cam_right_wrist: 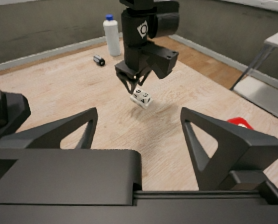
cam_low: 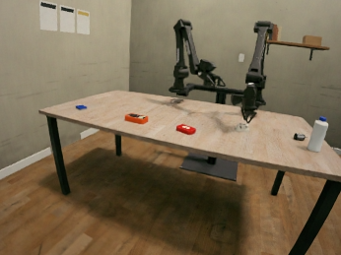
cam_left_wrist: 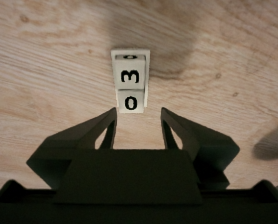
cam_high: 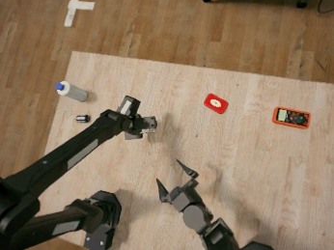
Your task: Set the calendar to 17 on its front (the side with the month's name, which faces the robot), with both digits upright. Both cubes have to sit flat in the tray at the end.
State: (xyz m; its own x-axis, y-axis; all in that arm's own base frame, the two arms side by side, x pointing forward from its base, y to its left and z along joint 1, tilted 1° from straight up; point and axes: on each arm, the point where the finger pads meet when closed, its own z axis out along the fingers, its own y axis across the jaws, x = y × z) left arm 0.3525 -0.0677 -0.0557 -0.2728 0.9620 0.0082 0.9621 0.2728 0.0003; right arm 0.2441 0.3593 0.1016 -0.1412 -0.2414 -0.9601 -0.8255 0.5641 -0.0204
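Right now my left hand is 10 mm short of the white tray, 20 mm to the left of it and 50 mm above it. The rest, counted from my left hand: blue item 200 mm ahead, 1070 mm to the right, 50 mm below; then red flat object 180 mm ahead, 290 mm to the right, 40 mm below.
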